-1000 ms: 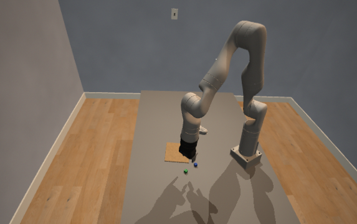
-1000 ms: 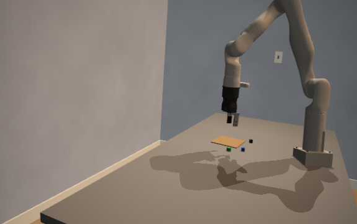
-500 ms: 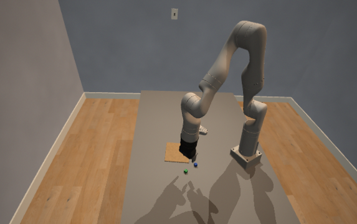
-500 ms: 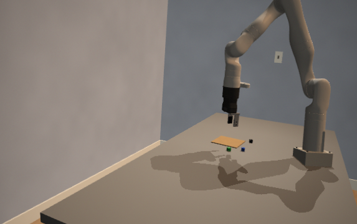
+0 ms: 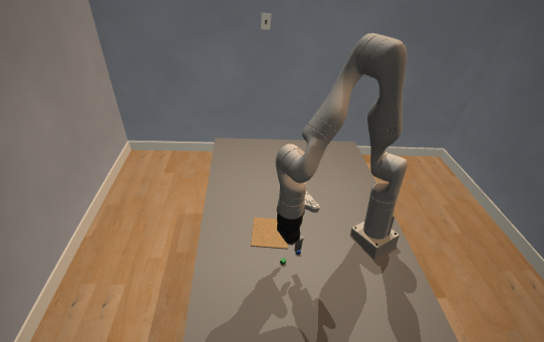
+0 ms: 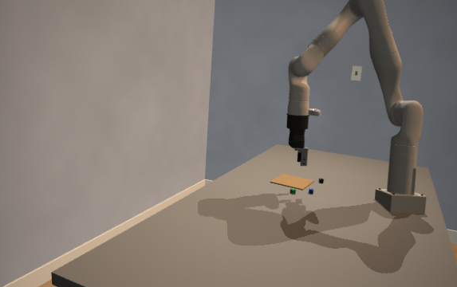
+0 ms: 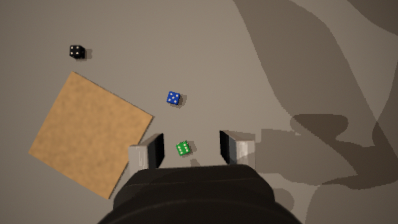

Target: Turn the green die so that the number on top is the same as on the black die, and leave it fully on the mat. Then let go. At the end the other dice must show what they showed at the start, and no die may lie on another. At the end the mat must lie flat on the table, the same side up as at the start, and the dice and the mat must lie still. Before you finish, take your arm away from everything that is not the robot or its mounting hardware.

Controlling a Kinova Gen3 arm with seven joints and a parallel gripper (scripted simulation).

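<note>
Now: hand 2 cm short of the green die and 13 cm above it. From my hand the other things lie so: blue die 4 cm behind, 4 cm to the right, 13 cm below; then black die 5 cm behind, 20 cm to the right, 13 cm below; then tan mat 5 cm ahead, 14 cm to the right, 14 cm below.
</note>
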